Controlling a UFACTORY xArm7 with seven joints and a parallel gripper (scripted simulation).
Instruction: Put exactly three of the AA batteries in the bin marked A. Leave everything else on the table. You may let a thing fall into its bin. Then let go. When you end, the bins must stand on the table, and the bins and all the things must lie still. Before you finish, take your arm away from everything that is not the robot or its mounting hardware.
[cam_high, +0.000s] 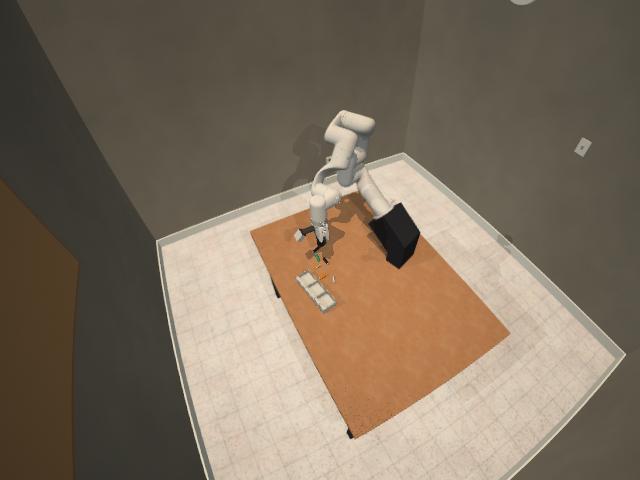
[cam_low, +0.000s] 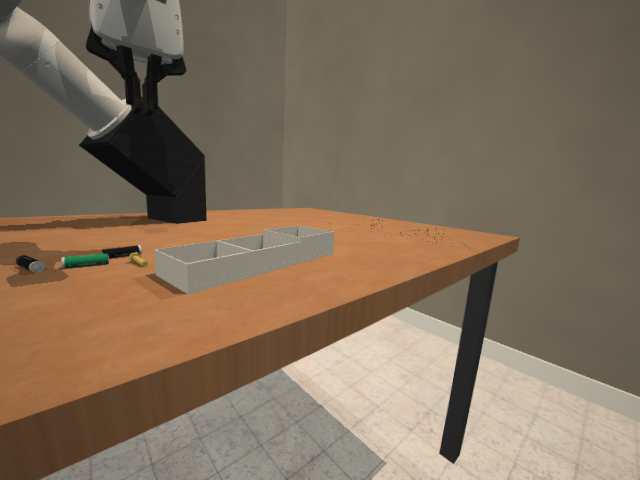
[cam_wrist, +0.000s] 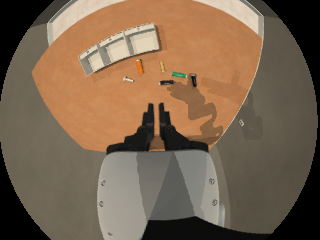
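Right now my hand is 120 mm short of the three-compartment bin, 90 mm to the right of it and 200 mm above it. Round my hand: yellow piece 10 mm ahead, 20 mm to the right, 220 mm below; then orange battery 30 mm ahead, 50 mm to the left, 210 mm below; then black AA battery 50 mm behind, 20 mm to the right, 210 mm below.
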